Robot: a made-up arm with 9 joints. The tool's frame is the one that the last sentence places.
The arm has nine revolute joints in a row. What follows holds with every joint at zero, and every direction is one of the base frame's.
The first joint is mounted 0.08 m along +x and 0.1 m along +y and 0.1 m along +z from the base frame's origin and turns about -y.
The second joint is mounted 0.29 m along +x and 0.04 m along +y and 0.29 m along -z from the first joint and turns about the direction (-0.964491, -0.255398, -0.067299).
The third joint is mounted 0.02 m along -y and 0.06 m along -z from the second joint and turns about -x.
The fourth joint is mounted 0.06 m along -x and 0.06 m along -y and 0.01 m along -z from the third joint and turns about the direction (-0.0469, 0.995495, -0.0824).
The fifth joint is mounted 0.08 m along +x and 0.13 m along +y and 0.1 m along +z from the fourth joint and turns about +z.
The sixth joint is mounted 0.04 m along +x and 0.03 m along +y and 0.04 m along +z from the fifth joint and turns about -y.
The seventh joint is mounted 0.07 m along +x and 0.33 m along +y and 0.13 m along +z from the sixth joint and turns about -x.
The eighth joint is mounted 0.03 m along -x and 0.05 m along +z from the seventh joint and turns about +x.
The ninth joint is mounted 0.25 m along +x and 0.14 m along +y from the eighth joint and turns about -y.
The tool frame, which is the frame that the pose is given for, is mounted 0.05 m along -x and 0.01 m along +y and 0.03 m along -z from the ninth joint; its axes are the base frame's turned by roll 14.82, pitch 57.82 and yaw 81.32 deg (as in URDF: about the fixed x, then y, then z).
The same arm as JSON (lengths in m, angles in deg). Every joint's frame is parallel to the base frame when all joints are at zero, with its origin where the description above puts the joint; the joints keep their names.
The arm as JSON. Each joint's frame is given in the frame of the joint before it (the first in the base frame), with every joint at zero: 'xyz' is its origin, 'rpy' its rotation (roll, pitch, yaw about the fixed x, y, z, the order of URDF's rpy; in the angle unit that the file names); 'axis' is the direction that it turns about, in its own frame. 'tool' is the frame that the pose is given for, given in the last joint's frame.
{
  "units": {
    "length": "m",
    "angle": "deg"
  },
  "joints": [
    {
      "name": "joint 1",
      "type": "revolute",
      "origin": {
        "xyz": [
          0.08,
          0.1,
          0.1
        ],
        "rpy": [
          0.0,
          0.0,
          0.0
        ]
      },
      "axis": [
        0.0,
        -1.0,
        0.0
      ]
    },
    {
      "name": "joint 2",
      "type": "revolute",
      "origin": {
        "xyz": [
          0.29,
          0.04,
          -0.29
        ],
        "rpy": [
          0.0,
          0.0,
          0.0
        ]
      },
      "axis": [
        -0.964491,
        -0.255398,
        -0.067299
      ]
    },
    {
      "name": "joint 3",
      "type": "revolute",
      "origin": {
        "xyz": [
          0.0,
          -0.02,
          -0.06
        ],
        "rpy": [
          0.0,
          0.0,
          0.0
        ]
      },
      "axis": [
        -1.0,
        0.0,
        0.0
      ]
    },
    {
      "name": "joint 4",
      "type": "revolute",
      "origin": {
        "xyz": [
          -0.06,
          -0.06,
          -0.01
        ],
        "rpy": [
          0.0,
          0.0,
          0.0
        ]
      },
      "axis": [
        -0.0469,
        0.995495,
        -0.0824
      ]
    },
    {
      "name": "joint 5",
      "type": "revolute",
      "origin": {
        "xyz": [
          0.08,
          0.13,
          0.1
        ],
        "rpy": [
          0.0,
          0.0,
          0.0
        ]
      },
      "axis": [
        0.0,
        0.0,
        1.0
      ]
    },
    {
      "name": "joint 6",
      "type": "revolute",
      "origin": {
        "xyz": [
          0.04,
          0.03,
          0.04
        ],
        "rpy": [
          0.0,
          0.0,
          0.0
        ]
      },
      "axis": [
        0.0,
        -1.0,
        0.0
      ]
    },
    {
      "name": "joint 7",
      "type": "revolute",
      "origin": {
        "xyz": [
          0.07,
          0.33,
          0.13
        ],
        "rpy": [
          0.0,
          0.0,
          0.0
        ]
      },
      "axis": [
        -1.0,
        0.0,
        0.0
      ]
    },
    {
      "name": "joint 8",
      "type": "revolute",
      "origin": {
        "xyz": [
          -0.03,
          0.0,
          0.05
        ],
        "rpy": [
          0.0,
          0.0,
          0.0
        ]
      },
      "axis": [
        1.0,
        0.0,
        0.0
      ]
    },
    {
      "name": "joint 9",
      "type": "revolute",
      "origin": {
        "xyz": [
          0.25,
          0.14,
          0.0
        ],
        "rpy": [
          0.0,
          0.0,
          0.0
        ]
      },
      "axis": [
        0.0,
        -1.0,
        0.0
      ]
    }
  ],
  "tool": {
    "origin": {
      "xyz": [
        -0.05,
        0.01,
        -0.03
      ],
      "rpy": [
        14.82,
        57.82,
        81.32
      ]
    }
  }
}

